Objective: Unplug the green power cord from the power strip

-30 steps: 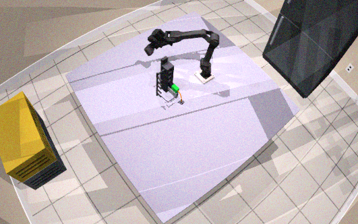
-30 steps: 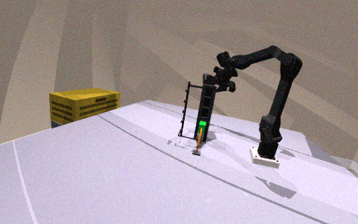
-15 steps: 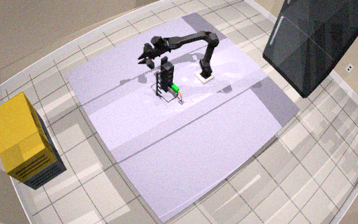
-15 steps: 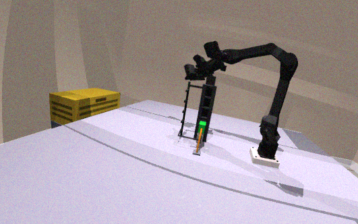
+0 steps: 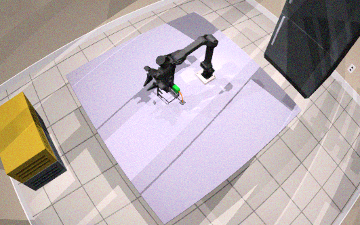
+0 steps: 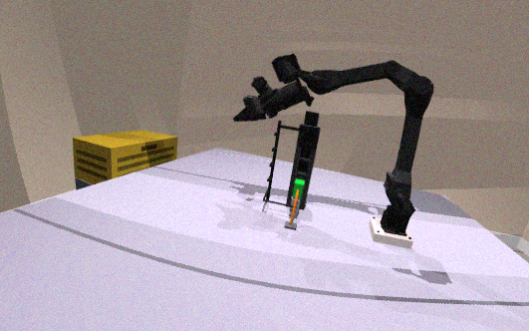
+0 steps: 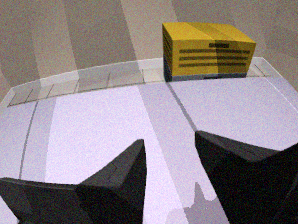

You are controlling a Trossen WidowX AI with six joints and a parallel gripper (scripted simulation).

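Right now my gripper tip is 210 mm past the green plug, 20 mm to the right of it and 140 mm above it.
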